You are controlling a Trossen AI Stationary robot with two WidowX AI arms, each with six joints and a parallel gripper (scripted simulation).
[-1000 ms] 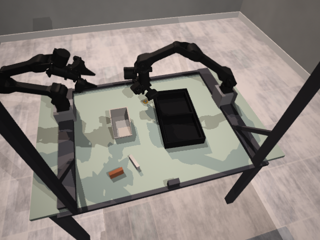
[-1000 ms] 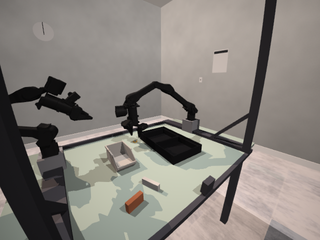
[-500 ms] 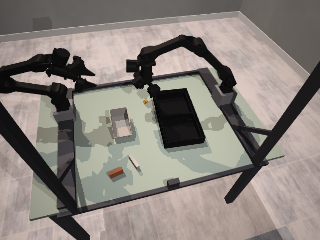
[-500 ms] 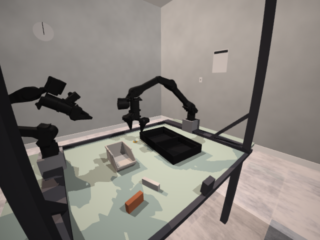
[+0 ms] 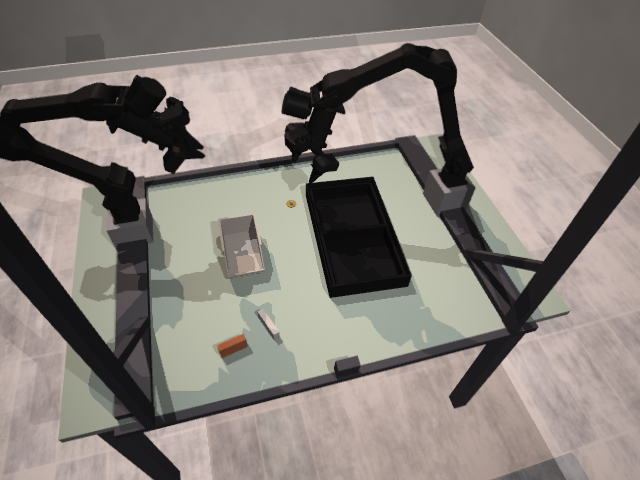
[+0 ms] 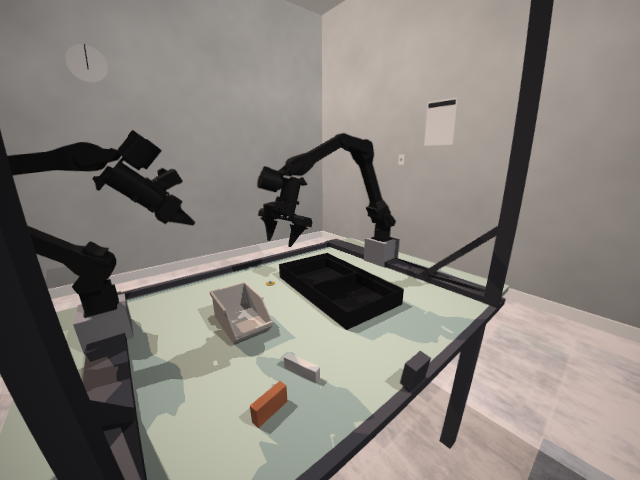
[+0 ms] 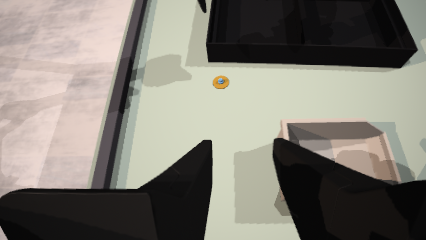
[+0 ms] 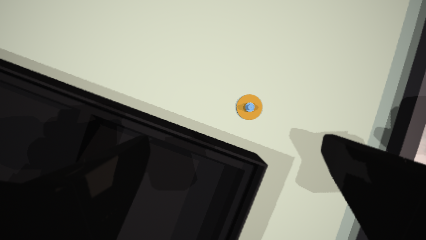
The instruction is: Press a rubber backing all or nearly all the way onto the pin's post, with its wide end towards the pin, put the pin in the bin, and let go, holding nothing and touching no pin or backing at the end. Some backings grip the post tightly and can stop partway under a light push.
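Right now my left hand is 27 cm above the pin, 24 cm to the left of it and 4 cm short of it. From my left hand the other things lie so: black two-compartment tray (40 cm to the right, 25 cm below, 11 cm behind); orange block (41 cm behind, 25 cm below, 5 cm to the right); bin (23 cm below, 14 cm behind, 9 cm to the right).
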